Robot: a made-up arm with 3 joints.
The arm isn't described. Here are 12 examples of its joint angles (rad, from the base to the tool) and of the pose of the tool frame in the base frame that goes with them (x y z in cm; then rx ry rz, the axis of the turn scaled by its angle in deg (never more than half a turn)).
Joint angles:
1: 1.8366 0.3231 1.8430
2: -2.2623 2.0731 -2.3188
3: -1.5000 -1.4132 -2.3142
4: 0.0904 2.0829 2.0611
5: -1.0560 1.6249 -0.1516
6: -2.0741 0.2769 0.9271
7: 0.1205 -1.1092 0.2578
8: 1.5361 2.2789 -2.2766
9: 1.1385 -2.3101 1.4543
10: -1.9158 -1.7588 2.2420
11: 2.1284 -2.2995 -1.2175
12: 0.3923 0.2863 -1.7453
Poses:
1: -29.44 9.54 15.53 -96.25 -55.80 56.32
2: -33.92 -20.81 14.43 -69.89 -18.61 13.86
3: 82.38 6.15 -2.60 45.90 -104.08 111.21
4: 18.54 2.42 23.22 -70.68 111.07 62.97
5: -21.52 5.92 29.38 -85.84 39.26 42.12
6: 29.41 9.51 6.35 46.21 115.23 48.11
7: -30.81 6.46 49.02 62.40 -14.35 17.04
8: 24.94 -31.62 24.08 1.44 101.43 76.26
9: -18.63 -3.54 20.81 -74.13 116.09 -102.27
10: 25.12 -5.32 -25.42 83.66 -21.76 7.11
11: -46.40 -40.45 -36.59 74.81 -5.27 71.34
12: -3.19 63.72 19.23 7.67 -30.67 -101.04
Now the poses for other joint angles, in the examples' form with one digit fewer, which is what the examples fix.
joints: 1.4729 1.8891 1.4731
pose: -18.5 6.5 14.3 -91.0 14.3 -14.3
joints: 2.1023 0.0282 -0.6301
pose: -10.7 48.0 -27.2 36.9 -116.3 -23.3
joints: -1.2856 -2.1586 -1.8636
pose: 70.6 -36.6 24.7 -31.1 -117.8 99.1
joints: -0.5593 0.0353 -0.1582
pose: -9.6 34.5 47.3 -4.5 31.8 -8.3
